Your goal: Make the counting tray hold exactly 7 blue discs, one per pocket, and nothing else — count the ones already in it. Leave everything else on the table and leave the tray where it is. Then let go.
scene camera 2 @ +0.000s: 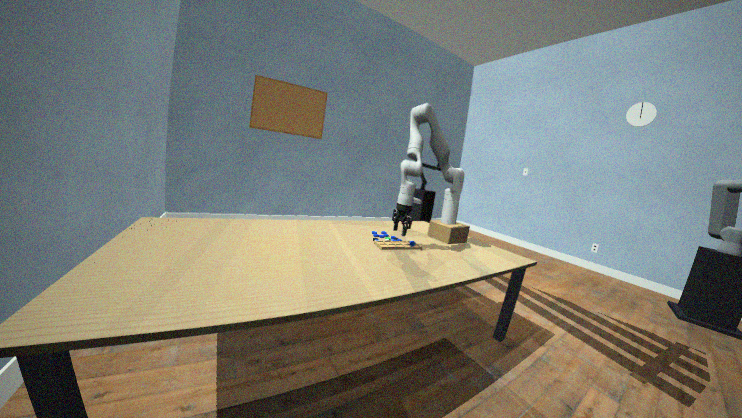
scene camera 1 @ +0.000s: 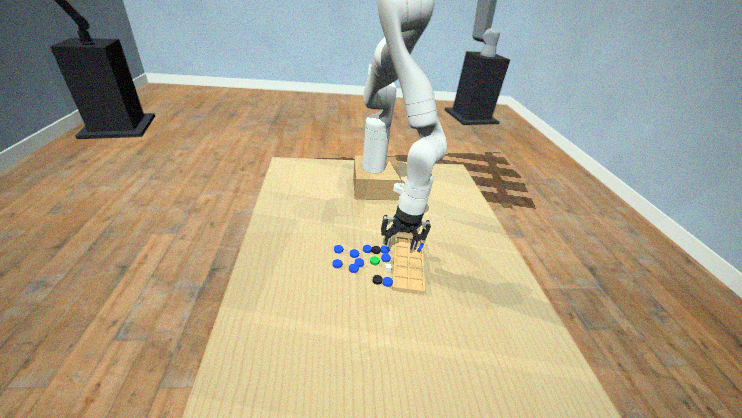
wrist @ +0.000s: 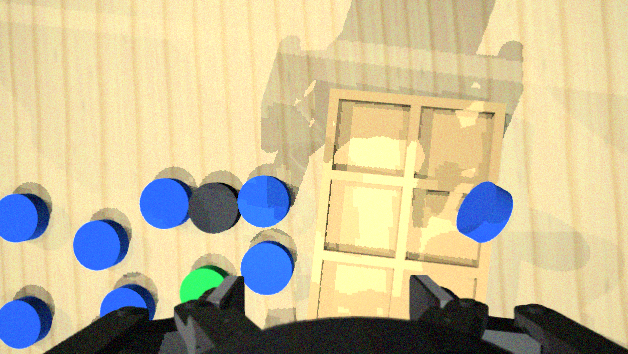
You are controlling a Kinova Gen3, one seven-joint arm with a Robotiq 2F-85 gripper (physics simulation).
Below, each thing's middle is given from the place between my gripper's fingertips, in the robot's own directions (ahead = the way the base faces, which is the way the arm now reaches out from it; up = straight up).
Now: hand 10 mm past the green disc (wrist: 205,277), 70 mm to the left of it and 50 mm above it. Round my hand: wooden counting tray (scene camera 1: 408,269): 20 mm ahead, 30 mm to the left, 50 mm below.
